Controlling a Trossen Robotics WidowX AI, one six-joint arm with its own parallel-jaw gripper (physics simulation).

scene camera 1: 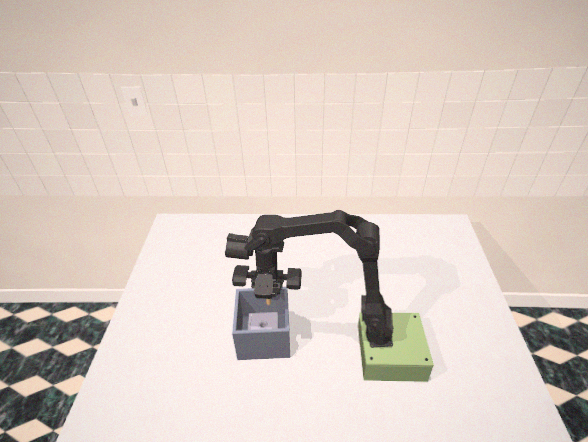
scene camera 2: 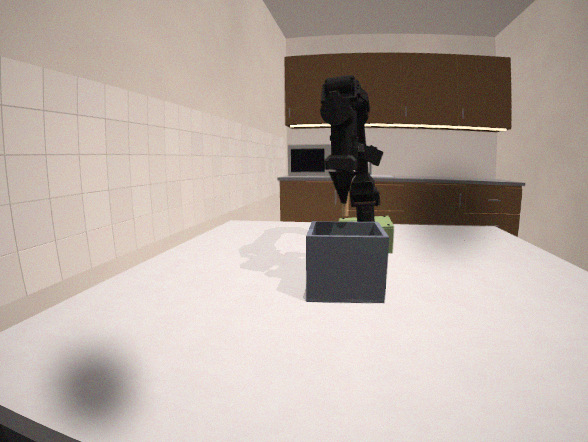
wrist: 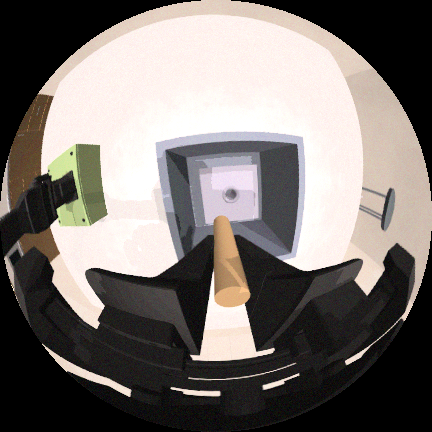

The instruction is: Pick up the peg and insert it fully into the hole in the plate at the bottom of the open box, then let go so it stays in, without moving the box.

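Pixels of known places: gripper, between the fingertips: (scene camera 2: 344, 203) (wrist: 223, 240); arm's base, origin of its link: (scene camera 1: 379, 337) (wrist: 68, 187).
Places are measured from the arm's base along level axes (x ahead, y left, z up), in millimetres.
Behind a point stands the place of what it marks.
The orange-tan round peg (scene camera 1: 268, 302) {x 314, y -81, z 90 mm} (scene camera 2: 345, 210) {x 320, y -87, z 92 mm} (wrist: 230, 265) {x 313, y -79, z 146 mm} is held about upright between the fingers of my black gripper (scene camera 1: 268, 298) {x 313, y -90, z 107 mm} (scene camera 2: 344, 202) {x 313, y -90, z 107 mm} (wrist: 223, 240) {x 313, y -90, z 107 mm}, which is shut on it. In scene camera 2 the peg's lower end shows a little above the rim of the open blue-grey box (scene camera 1: 262, 345) {x 339, y -6, z -10 mm} (scene camera 2: 346, 270) {x 417, y -89, z -12 mm} (wrist: 301, 200) {x 413, y -85, z 56 mm}. In scene camera 1 the peg overlaps the box's back inner wall. The pale plate (scene camera 1: 273, 318) {x 305, y -107, z -24 mm} (wrist: 245, 210) {x 360, y -117, z -24 mm} lies at the box's bottom, with its round hole (scene camera 1: 263, 324) {x 337, y -95, z -35 mm} (wrist: 230, 194) uncovered. Box walls hide the plate in scene camera 2.
The green base block (scene camera 1: 407, 345) {x -73, y 32, z 3 mm} (scene camera 2: 385, 221) {x -22, y 68, z 5 mm} (wrist: 90, 185) {x 46, y -16, z -39 mm} stands on the white table (scene camera 1: 200, 400) {x 516, y 104, z -82 mm} (scene camera 2: 225, 350) {x 607, y -279, z -82 mm} (wrist: 215, 75) {x 349, y 177, z -82 mm}, to the right of the box in scene camera 1. The arm (scene camera 1: 310, 225) {x 197, y -54, z 403 mm} arches from the block over to the box.
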